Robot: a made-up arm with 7 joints.
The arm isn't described. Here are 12 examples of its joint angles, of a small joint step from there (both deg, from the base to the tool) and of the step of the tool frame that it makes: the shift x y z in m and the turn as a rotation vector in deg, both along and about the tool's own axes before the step.
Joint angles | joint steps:
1: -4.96 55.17 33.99 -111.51 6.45 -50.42 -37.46 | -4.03 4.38 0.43 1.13 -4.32 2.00 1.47
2: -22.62 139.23 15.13 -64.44 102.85 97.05 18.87 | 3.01 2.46 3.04 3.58 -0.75 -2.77 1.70
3: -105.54 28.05 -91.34 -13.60 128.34 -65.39 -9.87 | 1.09 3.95 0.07 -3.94 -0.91 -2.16 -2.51
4: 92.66 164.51 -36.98 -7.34 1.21 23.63 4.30 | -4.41 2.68 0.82 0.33 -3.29 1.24 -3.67
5: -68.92 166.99 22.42 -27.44 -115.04 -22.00 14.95 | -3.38 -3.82 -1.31 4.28 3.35 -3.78 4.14
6: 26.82 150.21 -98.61 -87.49 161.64 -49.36 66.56 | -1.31 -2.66 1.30 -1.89 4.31 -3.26 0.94
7: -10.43 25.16 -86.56 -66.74 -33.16 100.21 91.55 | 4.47 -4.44 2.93 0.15 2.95 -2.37 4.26
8: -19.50 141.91 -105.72 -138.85 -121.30 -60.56 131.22 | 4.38 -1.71 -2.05 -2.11 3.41 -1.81 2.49
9: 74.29 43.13 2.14 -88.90 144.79 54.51 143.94 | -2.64 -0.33 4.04 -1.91 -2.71 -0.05 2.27
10: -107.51 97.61 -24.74 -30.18 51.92 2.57 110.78 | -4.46 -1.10 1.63 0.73 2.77 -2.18 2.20
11: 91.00 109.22 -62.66 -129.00 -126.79 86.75 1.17 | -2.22 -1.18 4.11 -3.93 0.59 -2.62 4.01
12: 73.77 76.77 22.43 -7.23 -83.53 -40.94 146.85 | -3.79 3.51 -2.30 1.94 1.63 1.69 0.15
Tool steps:
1: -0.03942 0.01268 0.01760 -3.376 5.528 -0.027
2: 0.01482 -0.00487 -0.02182 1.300 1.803 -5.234
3: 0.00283 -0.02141 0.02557 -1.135 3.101 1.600
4: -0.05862 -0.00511 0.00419 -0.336 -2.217 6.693
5: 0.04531 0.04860 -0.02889 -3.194 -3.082 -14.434
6: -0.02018 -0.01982 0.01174 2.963 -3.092 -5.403
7: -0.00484 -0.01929 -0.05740 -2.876 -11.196 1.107
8: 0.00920 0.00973 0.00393 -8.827 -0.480 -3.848
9: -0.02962 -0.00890 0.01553 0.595 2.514 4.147
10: -0.00612 0.00849 -0.00694 -1.255 -8.245 -7.822
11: -0.00642 0.01695 0.02310 4.754 -5.466 0.138
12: 0.03996 0.00985 -0.01527 0.243 3.117 -3.900
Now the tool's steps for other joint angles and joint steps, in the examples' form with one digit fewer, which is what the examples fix.
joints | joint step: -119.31 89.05 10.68 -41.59 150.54 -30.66 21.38 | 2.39 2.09 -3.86 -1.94 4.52 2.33 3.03
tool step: -0.0068 0.0055 -0.0064 2.71 -3.22 2.53
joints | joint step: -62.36 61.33 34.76 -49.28 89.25 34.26 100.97 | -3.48 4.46 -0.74 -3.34 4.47 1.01 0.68
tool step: -0.0681 0.0094 -0.0295 0.17 -6.08 6.47
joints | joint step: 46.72 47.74 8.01 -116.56 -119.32 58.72 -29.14 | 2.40 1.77 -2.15 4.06 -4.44 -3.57 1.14
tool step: 0.0072 0.0004 -0.0243 5.28 9.66 -0.64
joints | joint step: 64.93 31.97 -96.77 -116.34 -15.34 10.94 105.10 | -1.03 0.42 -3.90 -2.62 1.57 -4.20 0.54
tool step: -0.0088 0.0031 -0.0146 -4.89 -6.66 0.40
